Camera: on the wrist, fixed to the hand. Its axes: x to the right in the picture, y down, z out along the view.
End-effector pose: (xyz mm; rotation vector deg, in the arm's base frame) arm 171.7 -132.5 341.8 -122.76 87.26 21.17
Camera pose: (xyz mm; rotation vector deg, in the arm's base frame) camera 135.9 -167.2 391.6 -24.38 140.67 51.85
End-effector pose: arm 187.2 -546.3 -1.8 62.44 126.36 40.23
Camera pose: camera 164.6 -548.9 64.9 151.97 51.11 40.63
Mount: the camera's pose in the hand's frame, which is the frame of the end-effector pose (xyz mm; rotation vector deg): -8.2 31.4 -62.6 11.33 -19.83 83.93
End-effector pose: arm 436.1 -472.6 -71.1 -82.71 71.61 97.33
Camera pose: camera 436.9 -540.7 -52.9 -7.55 -120.97 -118.55
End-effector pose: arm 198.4 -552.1 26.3 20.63 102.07 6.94
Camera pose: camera 145.3 -518.0 57.7 94.84 50.24 48.35
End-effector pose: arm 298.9 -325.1 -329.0 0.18 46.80 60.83
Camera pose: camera 235.6 -338.4 -357.0 60.79 29.60 128.20
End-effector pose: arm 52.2 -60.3 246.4 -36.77 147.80 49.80
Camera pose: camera 32.0 -75.2 312.3 85.97 138.47 49.59
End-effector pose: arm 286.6 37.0 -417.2 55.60 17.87 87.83
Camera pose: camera 219.2 42.9 -437.1 -98.31 38.52 -143.32
